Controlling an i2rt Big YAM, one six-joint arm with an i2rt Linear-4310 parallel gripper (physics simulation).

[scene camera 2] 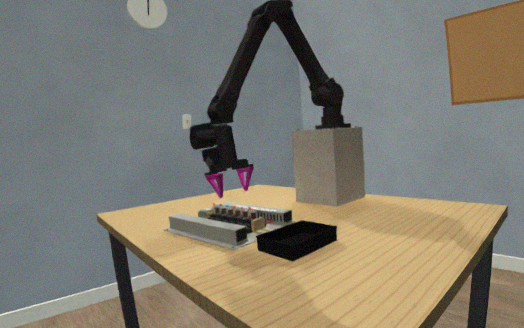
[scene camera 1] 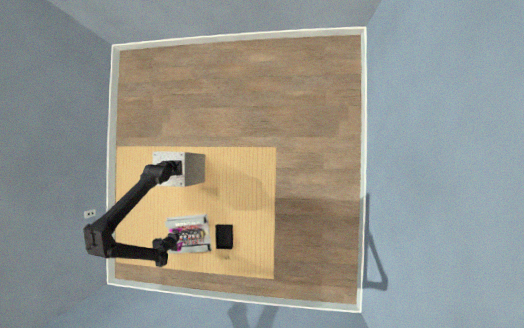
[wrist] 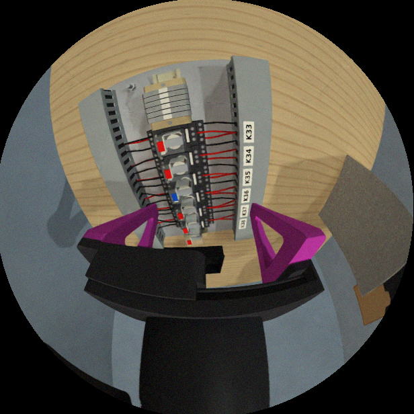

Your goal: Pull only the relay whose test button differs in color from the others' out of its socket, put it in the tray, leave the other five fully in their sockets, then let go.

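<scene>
You can see my gripper in the pictures, and the wrist view has it too. There's also a mounting plate in the pictures.
</scene>
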